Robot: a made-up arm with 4 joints. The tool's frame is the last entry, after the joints.
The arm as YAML. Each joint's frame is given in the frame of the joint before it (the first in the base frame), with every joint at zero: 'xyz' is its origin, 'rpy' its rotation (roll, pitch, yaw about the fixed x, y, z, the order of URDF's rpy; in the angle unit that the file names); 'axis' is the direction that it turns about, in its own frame. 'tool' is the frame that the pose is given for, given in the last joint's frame.
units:
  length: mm
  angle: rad
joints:
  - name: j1
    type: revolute
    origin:
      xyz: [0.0, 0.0, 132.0]
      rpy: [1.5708, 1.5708, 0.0]
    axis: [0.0, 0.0, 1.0]
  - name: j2
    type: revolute
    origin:
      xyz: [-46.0, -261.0, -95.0]
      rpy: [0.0, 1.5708, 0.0]
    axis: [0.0, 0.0, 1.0]
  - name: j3
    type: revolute
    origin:
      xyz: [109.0, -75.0, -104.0]
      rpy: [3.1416, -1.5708, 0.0]
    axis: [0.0, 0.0, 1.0]
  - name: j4
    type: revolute
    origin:
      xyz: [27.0, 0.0, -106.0]
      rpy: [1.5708, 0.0, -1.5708]
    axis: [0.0, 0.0, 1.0]
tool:
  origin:
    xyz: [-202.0, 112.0, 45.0]
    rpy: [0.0, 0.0, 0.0]
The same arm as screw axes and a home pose.
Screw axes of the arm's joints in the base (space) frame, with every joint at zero. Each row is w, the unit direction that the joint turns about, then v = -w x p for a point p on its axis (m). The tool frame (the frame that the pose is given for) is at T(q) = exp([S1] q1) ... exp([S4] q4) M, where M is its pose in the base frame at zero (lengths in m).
S1 = (0, -1, 0, 0.1320, 0.0000, 0.0000)
S2 = (0, 0, -1, -0.0950, -0.2610, 0.0000)
S3 = (0, 1, 0, -0.2820, 0.0000, -0.3360)
S4 = (0, 0, 1, 0.0980, 0.3360, 0.0000)
M =
1 0.000011 0 -0.5380
-0.000011 1 -0.000004 0.2100
0 0.000004 1 0.3000
0 0 0 1

